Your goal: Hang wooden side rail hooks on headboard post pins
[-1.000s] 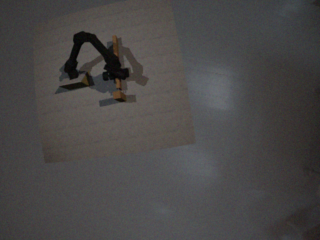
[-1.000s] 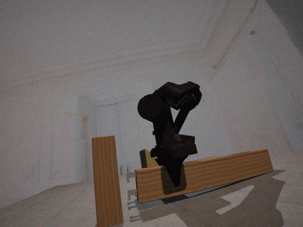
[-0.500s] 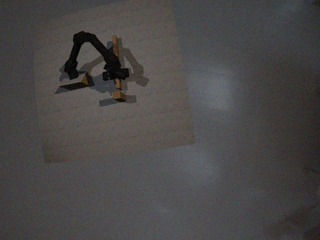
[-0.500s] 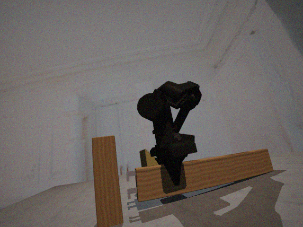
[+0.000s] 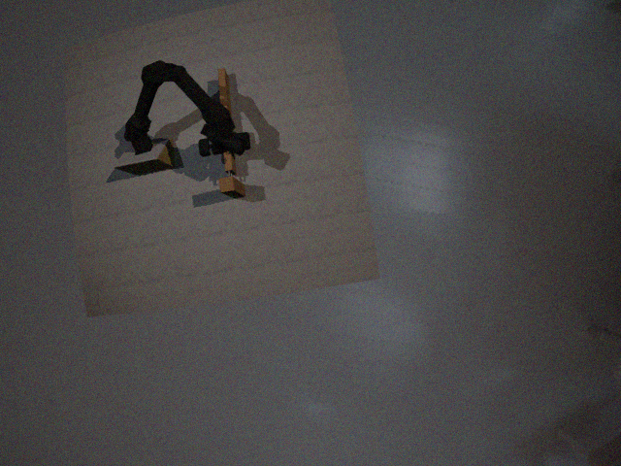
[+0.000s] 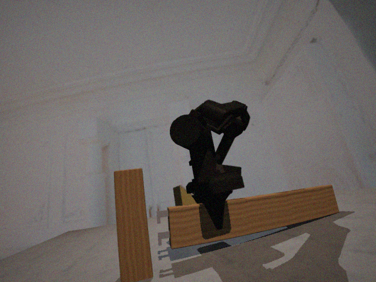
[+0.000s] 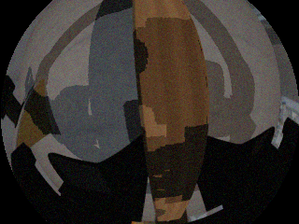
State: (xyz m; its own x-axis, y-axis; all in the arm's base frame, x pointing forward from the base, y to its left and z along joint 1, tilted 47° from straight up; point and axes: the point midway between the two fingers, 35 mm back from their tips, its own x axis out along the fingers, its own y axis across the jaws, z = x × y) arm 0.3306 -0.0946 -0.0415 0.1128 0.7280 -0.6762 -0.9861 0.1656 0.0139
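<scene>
Now: gripper tip 160 mm to the left of the headboard post, 50 mm below it and 10 mm past it.
</scene>
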